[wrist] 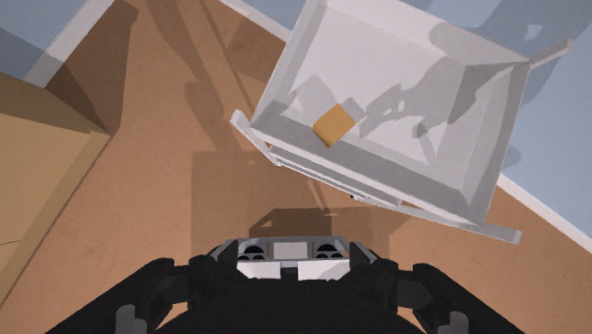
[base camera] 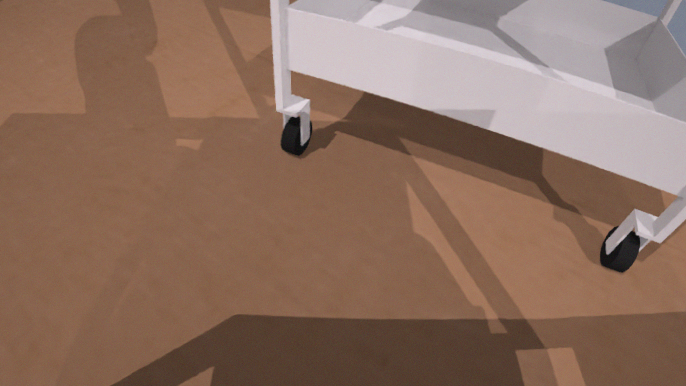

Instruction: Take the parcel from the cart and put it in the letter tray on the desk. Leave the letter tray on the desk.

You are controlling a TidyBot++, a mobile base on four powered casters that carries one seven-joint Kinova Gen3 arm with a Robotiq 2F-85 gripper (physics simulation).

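Frame: origin at the arm's base, x back, y right, z up, level; metres.
Seen in the pictures: gripper, between the fingertips: (wrist: 293,253).
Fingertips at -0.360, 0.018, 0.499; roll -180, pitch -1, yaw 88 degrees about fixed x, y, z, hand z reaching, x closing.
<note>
A point is followed by its place in that frame, as x, y, z.
The parcel, a small orange box (wrist: 333,126) @[-0.511, 0.092, 0.316], lies in the upper tray of the white cart (wrist: 350,170) @[-0.432, 0.114, 0.333] (base camera: 425,75) @[-0.443, 0.085, -0.230], near the tray's front wall and left of its middle in the wrist view. The base camera shows the cart's lower shelf and two black wheels. My gripper (wrist: 293,253) @[-0.360, 0.018, 0.499] is open, with its fingers spread wide at the bottom of the wrist view. It is apart from the parcel and on the near side of the cart. The letter tray does not show in either view, and the desk cannot be made out for certain.
A tan, box-shaped piece of furniture (wrist: 40,170) @[-0.481, -1.058, -0.142] stands at the left of the wrist view. Blue walls with white skirting (wrist: 550,212) @[-0.220, 1.384, -0.313] stand behind the cart. Cart posts stick out at the tray's corners. Shadows cross the brown floor (base camera: 200,225) @[-0.380, -0.147, -0.397].
</note>
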